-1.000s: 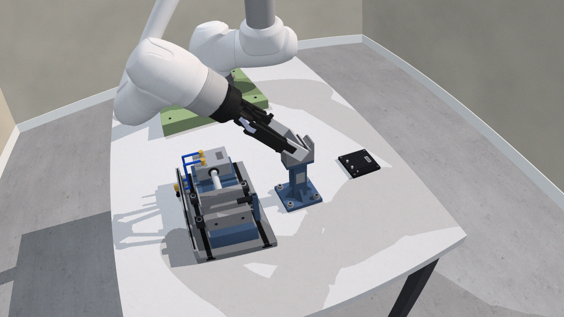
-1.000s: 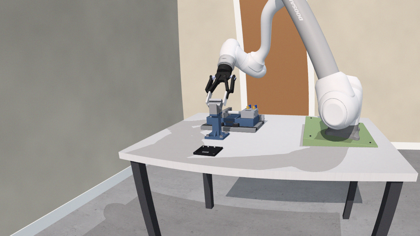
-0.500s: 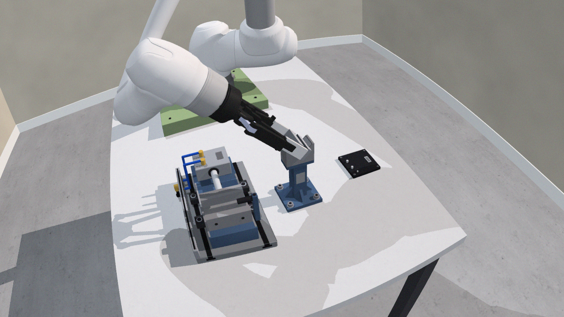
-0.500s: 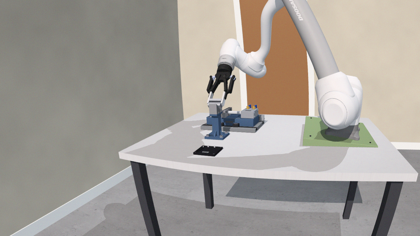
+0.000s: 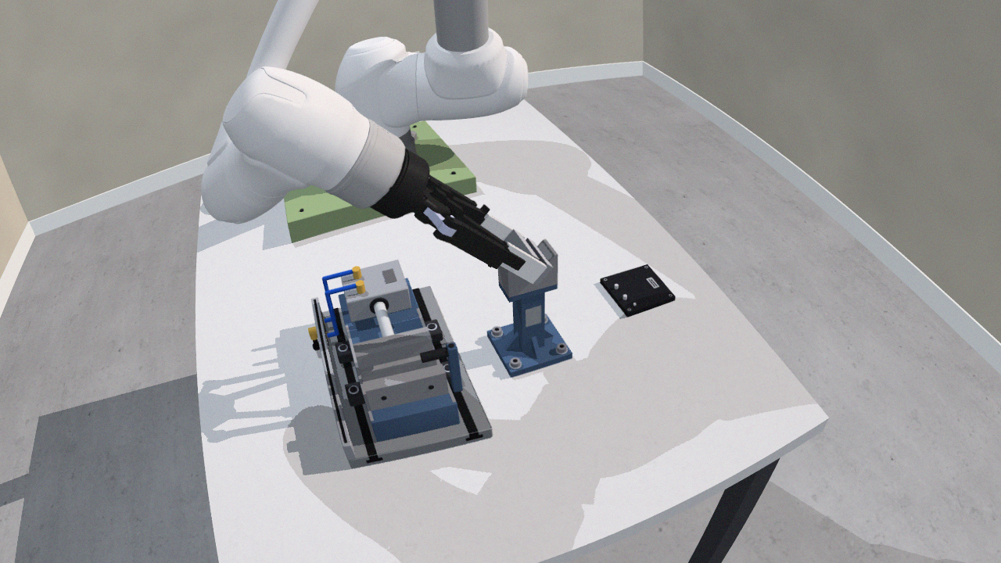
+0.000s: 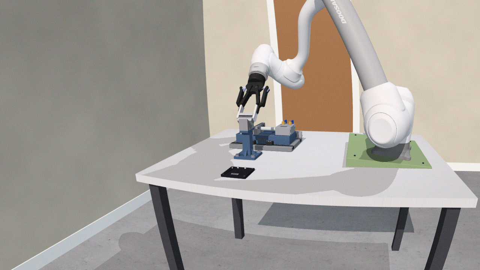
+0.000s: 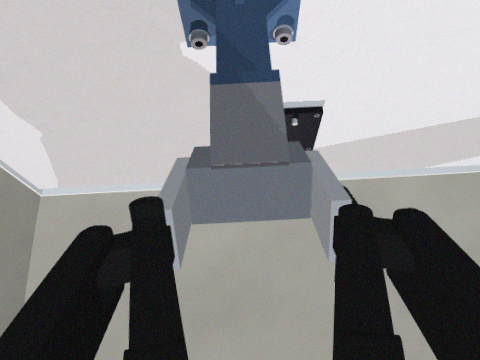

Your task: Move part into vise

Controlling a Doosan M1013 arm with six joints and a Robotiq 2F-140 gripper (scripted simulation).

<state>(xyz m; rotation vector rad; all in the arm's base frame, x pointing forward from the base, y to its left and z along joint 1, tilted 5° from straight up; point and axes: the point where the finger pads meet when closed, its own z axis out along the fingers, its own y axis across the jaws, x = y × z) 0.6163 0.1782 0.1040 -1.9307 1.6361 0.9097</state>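
My hand is 20 mm to the right of the part and 10 mm above it. The rest, counted from my hand: blue work stop post: 120 mm below, 90 mm to the right, 70 mm ahead; then blue v-block stand: 120 mm below, 20 mm to the left; then work stop: 110 mm to the right, 80 mm below, 80 mm ahead.
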